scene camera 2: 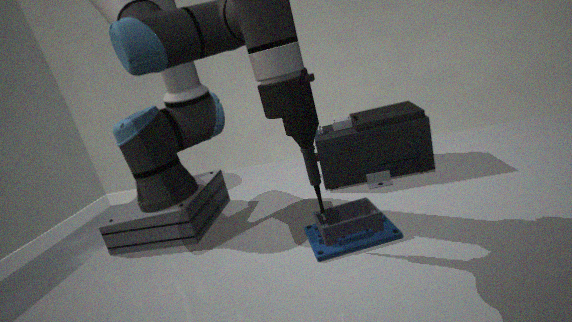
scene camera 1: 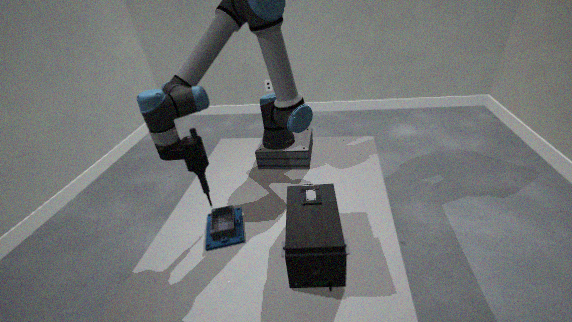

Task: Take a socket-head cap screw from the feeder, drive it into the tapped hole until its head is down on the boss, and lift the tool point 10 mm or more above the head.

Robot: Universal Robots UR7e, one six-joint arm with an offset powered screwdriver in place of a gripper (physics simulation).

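Observation:
My screwdriver points down with its tip at the near-base corner of the open grey housing. A tiny pale screw appears at the bit's end, at the corner boss; its head and the tapped hole are too small and grainy to make out, so how far down it sits cannot be told. The housing stands on a blue plate. The black screw feeder stands apart from it, with a pale fitting on top.
The robot's layered base block stands behind the housing in scene camera 1 and at the left in scene camera 2. A small bracket juts from the feeder's foot. The housing's walls rise beside the bit.

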